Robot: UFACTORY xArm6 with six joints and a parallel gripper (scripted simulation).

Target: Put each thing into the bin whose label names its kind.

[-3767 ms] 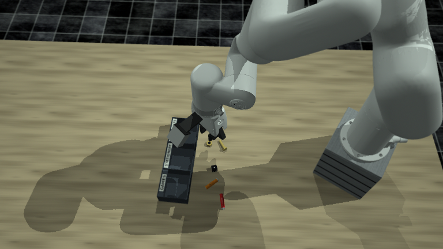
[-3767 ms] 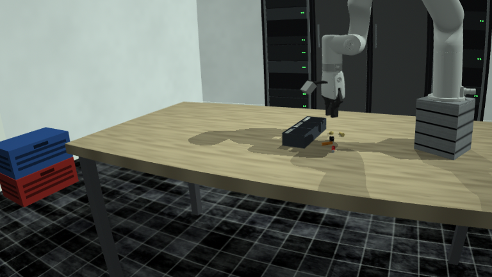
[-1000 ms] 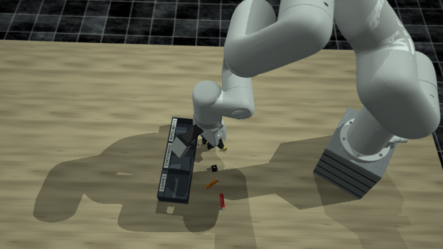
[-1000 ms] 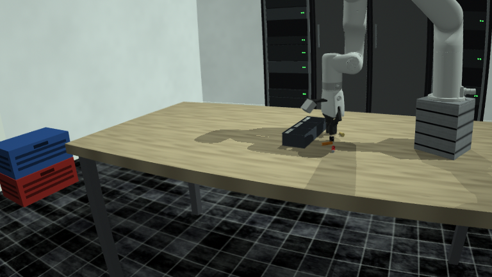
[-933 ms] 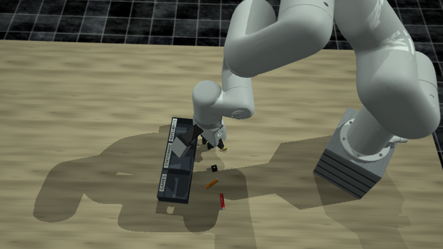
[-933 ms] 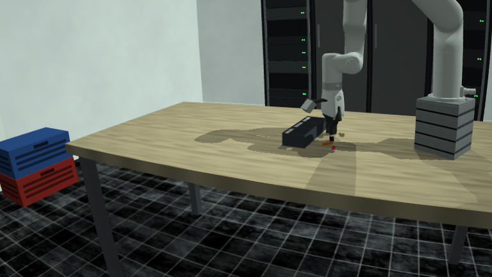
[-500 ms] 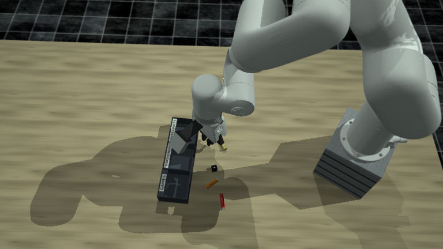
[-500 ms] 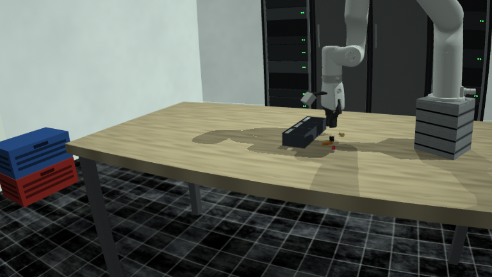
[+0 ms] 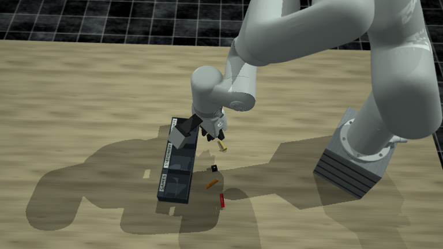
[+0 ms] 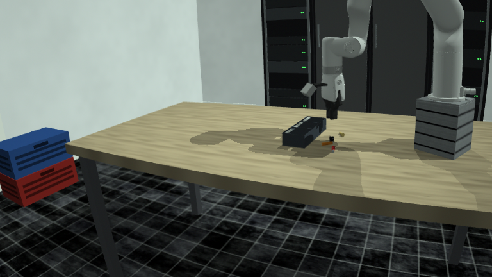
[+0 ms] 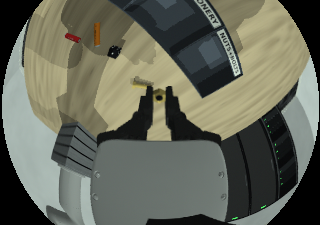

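Right now my hand is 4 cm past the brass bolt, 1 cm to the right of it and 8 cm above it. Round my hand: brass nut 2 cm below; dark three-part bin 9 cm ahead, 6 cm to the left, 6 cm below; black die 1 cm behind, 8 cm to the left, 7 cm below.
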